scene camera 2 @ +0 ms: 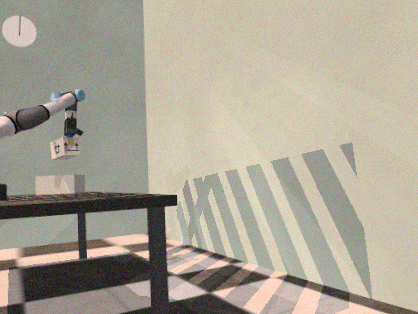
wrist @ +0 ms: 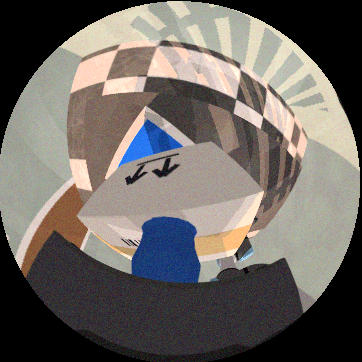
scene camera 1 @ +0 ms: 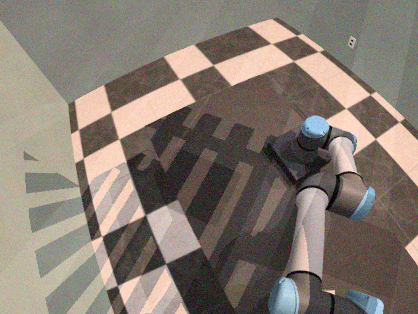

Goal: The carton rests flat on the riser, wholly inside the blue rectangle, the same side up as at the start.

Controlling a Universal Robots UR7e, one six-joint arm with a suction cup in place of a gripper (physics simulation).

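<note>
My suction cup (wrist: 166, 252) carrying a white carton (wrist: 200, 183), nothing else touching it. On the table, a riser (scene camera 2: 57, 184). Wrist view has the riser (wrist: 149, 133) too.
</note>
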